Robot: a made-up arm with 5 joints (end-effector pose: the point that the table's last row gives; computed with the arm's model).
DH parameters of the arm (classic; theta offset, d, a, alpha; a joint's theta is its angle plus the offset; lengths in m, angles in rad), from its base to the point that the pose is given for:
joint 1: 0 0.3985 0 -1.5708
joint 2: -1.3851 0 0.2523 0
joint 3: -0.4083 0 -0.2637 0
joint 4: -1.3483 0 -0.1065 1.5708
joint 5: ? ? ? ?
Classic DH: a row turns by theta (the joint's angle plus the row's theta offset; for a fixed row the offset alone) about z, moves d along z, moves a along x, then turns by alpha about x.
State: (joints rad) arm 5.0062 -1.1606 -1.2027 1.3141 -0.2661
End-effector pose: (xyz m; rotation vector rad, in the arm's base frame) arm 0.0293 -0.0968 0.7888 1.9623 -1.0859 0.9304
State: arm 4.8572 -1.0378 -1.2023 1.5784 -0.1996
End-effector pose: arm 0.0207 -0.1417 0.7281 2.1213 -1.4927 0.6126
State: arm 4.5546 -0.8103 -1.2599 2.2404 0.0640
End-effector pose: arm -0.0208 -0.1307 0.6255 -1.8803 2.3516 0.1728
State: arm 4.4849 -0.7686 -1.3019 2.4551 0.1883
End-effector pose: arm -0.0241 -0.1040 0.6175 -1.5502 2.3791 0.3831
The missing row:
joint 5: 3.1416 0.1359 0 0
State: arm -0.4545 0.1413 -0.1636 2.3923 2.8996
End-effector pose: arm -0.0235 0.0115 0.4047 -0.0835 -0.7824 -0.6610
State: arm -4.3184 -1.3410 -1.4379 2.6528 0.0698
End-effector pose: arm 0.0274 -0.0658 0.6400 -1.7702 -2.4623 -0.1007
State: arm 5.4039 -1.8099 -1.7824 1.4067 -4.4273
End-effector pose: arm -0.2339 0.2825 0.7566 -0.2330 1.1309 -1.9686
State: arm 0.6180 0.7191 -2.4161 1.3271 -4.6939
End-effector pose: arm 0.4847 0.3445 0.5563 -2.4777 1.3078 -0.2361
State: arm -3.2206 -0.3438 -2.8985 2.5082 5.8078
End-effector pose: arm -0.0465 0.0037 0.8682 0.4771 -2.3758 -0.2550
